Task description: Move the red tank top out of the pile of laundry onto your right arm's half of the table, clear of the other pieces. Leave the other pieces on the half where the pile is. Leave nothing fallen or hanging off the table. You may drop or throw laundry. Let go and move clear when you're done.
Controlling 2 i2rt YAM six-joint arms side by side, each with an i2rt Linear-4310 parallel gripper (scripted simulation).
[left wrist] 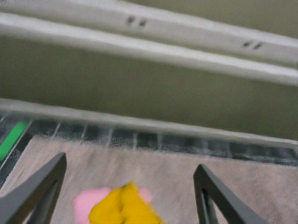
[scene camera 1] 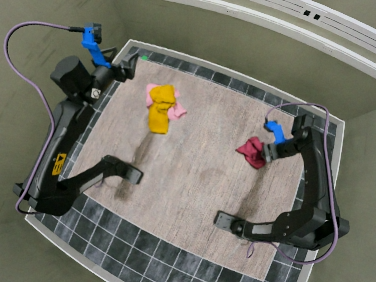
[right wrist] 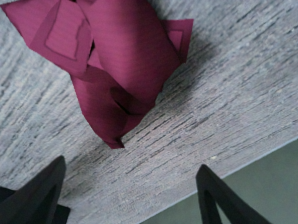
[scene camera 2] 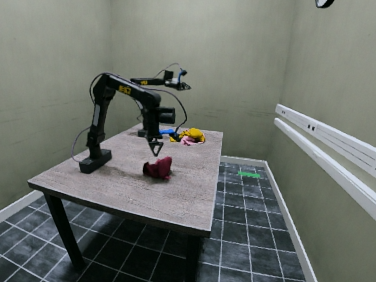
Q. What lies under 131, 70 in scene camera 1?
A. My left gripper.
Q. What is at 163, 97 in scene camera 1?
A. A yellow piece.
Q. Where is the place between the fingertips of my right gripper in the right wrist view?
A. At 135, 166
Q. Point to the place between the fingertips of my left gripper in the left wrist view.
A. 134, 164
